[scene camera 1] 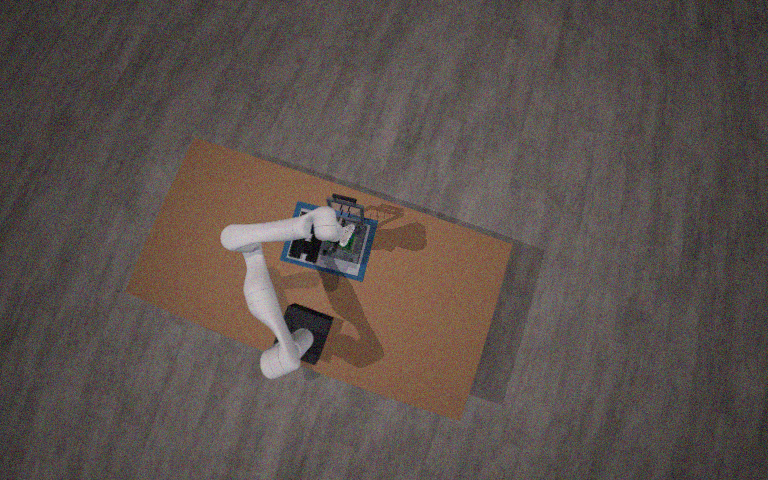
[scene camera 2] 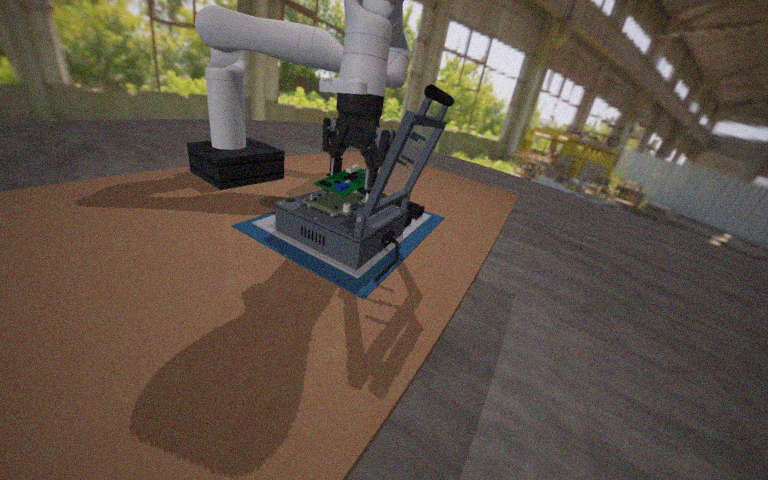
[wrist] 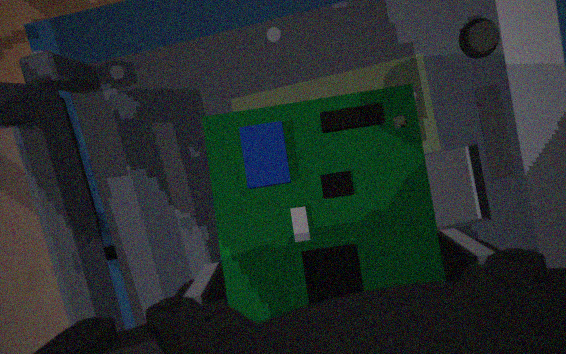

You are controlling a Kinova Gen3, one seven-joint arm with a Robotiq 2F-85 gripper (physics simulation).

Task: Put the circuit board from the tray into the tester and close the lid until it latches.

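Pixels of known places: gripper, fingertip midpoint: (scene camera 2: 351,183) (wrist: 331,273); arm's base at its link origin: (scene camera 1: 302,339) (scene camera 2: 229,145).
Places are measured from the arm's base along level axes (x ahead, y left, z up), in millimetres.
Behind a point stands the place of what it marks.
The green circuit board (scene camera 1: 348,244) @[x 450, y -20, z 19 mm] (scene camera 2: 350,180) @[x 474, y 13, z 29 mm] (wrist: 380,165) @[x 444, y -8, z 21 mm] is held between the fingers of my gripper (scene camera 2: 352,170) @[x 462, y 29, z 18 mm] (wrist: 331,273) @[x 462, y 29, z 18 mm], which is shut on its two sides. The board hangs a little above the yellowish bed (wrist: 300,93) @[x 468, y -36, z -16 mm] of the grey tester (scene camera 1: 360,237) @[x 503, y -50, z -25 mm] (scene camera 2: 300,221) @[x 451, y -73, z -38 mm]. In the wrist view, strips of the bed show past the board's far and right edges, which run nearly parallel to the bed's edges. The tester's lid (scene camera 1: 361,213) @[x 580, y -33, z 112 mm] (scene camera 2: 424,118) @[x 598, y -1, z 151 mm] stands open, leaning back, with a black handle (scene camera 2: 438,95) @[x 608, y 5, z 181 mm]. The black tray (scene camera 1: 303,251) @[x 342, y 175, z -67 mm] stands beside the tester, partly hidden by the arm.
The tester stands on a blue-edged mat (scene camera 1: 369,249) @[x 473, y -105, z -83 mm] (scene camera 2: 297,254) @[x 475, y -95, z -83 mm] on the brown table (scene camera 1: 430,316) @[x 295, y -490, z -85 mm]. A black cable (scene camera 2: 398,249) @[x 587, y 32, z -64 mm] runs from the tester's side. The raised lid stands close beside the gripper. The arm's black base (scene camera 1: 320,333) @[x 52, y -60, z -4 mm] (scene camera 2: 235,166) @[x 115, y -34, z -30 mm] is on the table.
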